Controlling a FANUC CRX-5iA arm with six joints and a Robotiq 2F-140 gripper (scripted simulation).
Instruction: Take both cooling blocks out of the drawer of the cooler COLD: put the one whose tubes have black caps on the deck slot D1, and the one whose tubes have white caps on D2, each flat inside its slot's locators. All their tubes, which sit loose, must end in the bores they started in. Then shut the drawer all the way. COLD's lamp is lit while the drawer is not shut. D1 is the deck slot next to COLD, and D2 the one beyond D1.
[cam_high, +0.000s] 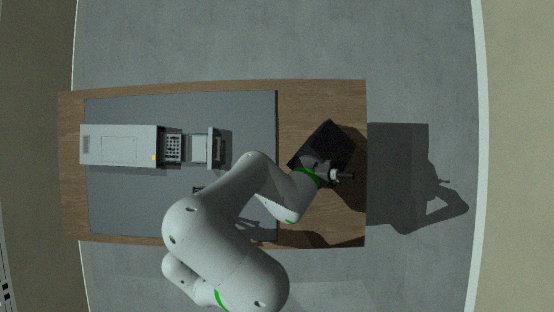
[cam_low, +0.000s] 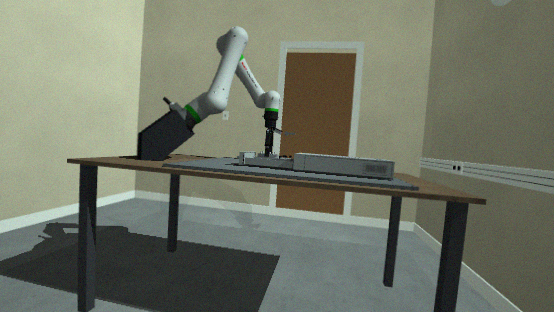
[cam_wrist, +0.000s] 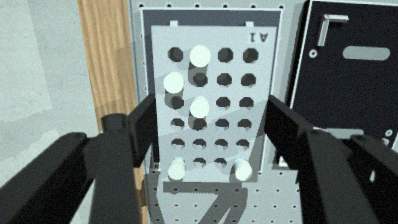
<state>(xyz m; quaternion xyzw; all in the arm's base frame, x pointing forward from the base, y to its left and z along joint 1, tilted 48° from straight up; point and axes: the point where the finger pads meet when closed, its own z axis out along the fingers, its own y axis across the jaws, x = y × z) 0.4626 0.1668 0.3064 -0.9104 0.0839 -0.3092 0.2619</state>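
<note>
Now: the slot D2 60 mm below my hand. Round my hand: drawer: 90 mm ahead, 400 mm to the right, 20 mm below; deck slot D1: 10 mm ahead, 140 mm to the right, 60 mm below; cooler COLD: 280 mm ahead, 400 mm to the right, 20 mm below.
</note>
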